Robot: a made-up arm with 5 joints.
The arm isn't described. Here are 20 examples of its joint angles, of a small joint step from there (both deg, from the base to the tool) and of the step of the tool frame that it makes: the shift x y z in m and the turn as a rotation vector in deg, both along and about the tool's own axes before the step.
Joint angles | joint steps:
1: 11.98 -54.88 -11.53 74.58 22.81 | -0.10 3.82 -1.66 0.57 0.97
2: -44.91 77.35 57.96 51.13 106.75 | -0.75 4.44 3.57 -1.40 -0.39
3: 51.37 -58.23 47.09 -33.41 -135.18 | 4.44 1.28 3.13 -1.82 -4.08
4: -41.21 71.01 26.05 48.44 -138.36 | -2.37 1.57 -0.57 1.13 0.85
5: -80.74 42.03 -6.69 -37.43 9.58 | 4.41 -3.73 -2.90 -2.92 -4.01
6: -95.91 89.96 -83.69 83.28 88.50 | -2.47 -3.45 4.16 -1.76 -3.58
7: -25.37 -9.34 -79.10 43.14 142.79 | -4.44 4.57 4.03 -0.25 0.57
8: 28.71 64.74 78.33 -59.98 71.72 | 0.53 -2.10 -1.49 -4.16 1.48
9: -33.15 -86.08 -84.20 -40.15 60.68 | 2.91 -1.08 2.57 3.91 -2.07
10: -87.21 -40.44 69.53 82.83 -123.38 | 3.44 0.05 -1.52 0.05 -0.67
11: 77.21 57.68 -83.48 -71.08 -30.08 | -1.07 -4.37 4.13 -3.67 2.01
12: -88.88 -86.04 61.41 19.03 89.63 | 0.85 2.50 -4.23 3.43 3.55
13: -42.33 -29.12 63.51 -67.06 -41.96 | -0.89 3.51 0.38 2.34 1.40
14: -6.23 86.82 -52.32 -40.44 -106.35 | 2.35 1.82 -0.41 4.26 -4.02
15: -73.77 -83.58 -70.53 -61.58 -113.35 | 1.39 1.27 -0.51 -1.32 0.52
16: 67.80 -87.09 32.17 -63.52 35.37 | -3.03 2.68 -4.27 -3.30 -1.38
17: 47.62 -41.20 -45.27 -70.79 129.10 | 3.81 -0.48 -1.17 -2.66 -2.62
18: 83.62 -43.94 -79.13 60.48 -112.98 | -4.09 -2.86 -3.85 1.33 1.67
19: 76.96 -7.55 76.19 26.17 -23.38 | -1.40 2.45 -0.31 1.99 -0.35
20: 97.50 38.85 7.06 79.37 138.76 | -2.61 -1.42 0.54 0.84 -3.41
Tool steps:
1: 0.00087 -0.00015 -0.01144 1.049 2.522 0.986
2: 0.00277 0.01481 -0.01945 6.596 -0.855 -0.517
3: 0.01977 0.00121 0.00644 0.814 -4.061 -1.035
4: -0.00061 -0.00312 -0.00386 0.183 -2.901 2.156
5: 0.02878 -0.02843 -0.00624 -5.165 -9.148 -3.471
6: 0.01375 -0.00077 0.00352 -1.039 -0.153 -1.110
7: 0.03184 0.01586 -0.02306 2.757 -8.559 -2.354
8: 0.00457 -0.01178 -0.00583 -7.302 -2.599 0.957
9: 0.00919 0.01390 0.00213 5.930 0.794 -3.423
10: 0.00602 0.00588 0.00480 0.401 1.845 -3.877
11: 0.00161 0.00724 -0.00803 1.924 -3.407 0.952
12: -0.00176 -0.00801 0.00042 1.679 0.888 3.620
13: -0.01090 -0.00635 0.00639 -3.775 5.016 0.959
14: 0.01649 -0.00620 0.00453 -4.441 -4.236 -3.889
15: -0.00513 -0.00477 0.00405 0.013 1.257 -0.296
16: 0.00280 -0.00136 -0.00757 -3.904 -3.329 -3.980
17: -0.00025 -0.00758 -0.00552 -5.576 -0.451 -1.278
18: 0.00199 0.01824 0.02461 4.155 3.818 -2.048
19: -0.00599 -0.00008 -0.00335 -1.983 3.626 1.040
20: 0.00835 -0.00575 0.00356 1.023 1.107 -1.279
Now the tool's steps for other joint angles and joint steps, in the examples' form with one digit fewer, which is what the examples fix.
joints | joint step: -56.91 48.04 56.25 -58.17 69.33 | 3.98 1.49 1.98 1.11 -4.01
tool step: -0.0104 0.0074 0.0077 3.00 4.36 -6.98
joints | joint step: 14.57 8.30 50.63 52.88 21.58 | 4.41 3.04 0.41 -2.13 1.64
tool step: -0.0067 -0.0096 -0.0096 2.03 0.68 -2.44
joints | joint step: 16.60 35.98 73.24 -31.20 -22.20 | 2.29 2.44 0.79 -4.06 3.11
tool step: -0.0053 -0.0047 0.0017 -0.12 -0.96 0.87
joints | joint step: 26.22 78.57 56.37 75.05 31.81 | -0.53 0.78 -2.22 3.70 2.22
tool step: 0.0001 -0.0005 0.0054 0.74 2.18 1.95
